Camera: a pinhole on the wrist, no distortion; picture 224 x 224 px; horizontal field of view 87.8 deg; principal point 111.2 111.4 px. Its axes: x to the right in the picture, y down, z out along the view. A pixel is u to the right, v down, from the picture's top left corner.
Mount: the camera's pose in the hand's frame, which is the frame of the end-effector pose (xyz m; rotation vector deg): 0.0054 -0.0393 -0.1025 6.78 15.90 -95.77
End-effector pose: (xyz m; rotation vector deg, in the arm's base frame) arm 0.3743 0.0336 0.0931 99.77 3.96 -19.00
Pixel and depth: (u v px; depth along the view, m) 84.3 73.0 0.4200
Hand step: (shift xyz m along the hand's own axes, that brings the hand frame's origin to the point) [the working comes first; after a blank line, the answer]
In the camera's frame: -0.0971 -0.1386 0.4200

-0.0842 -0.0375 0.3413
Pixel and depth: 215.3 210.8 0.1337
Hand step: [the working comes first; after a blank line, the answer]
In the camera's frame: 0.1196 0.1142 0.1337

0.1151 -0.1991 -0.0150
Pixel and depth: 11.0 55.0 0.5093
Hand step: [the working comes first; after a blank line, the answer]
In the camera's frame: -0.4385 -0.2468 0.5093

-0.1421 0.2796 0.5213
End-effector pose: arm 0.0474 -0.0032 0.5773 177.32 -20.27 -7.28
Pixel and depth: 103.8 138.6 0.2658
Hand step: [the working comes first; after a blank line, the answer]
In the camera's frame: -0.0169 0.0621 0.2658

0.0914 -0.0956 0.1509
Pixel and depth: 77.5 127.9 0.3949
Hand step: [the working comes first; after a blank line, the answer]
In the camera's frame: -0.1143 0.0560 0.3949

0.1082 -0.0335 0.2994
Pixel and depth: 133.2 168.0 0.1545
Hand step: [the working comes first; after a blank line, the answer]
In the camera's frame: 0.0292 0.0751 0.1545

0.0892 -0.1134 0.0311
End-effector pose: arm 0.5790 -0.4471 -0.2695 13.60 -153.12 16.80
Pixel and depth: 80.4 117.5 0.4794
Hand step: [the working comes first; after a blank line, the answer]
In the camera's frame: -0.1269 0.0251 0.4794

0.0863 -0.0396 0.3874
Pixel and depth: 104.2 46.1 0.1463
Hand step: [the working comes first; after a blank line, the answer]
In the camera's frame: -0.0088 -0.0821 0.1463

-0.0623 -0.0595 0.0499
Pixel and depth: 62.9 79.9 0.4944
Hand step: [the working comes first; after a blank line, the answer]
In the camera's frame: -0.2052 -0.1338 0.4944

-0.0600 0.0476 0.4384
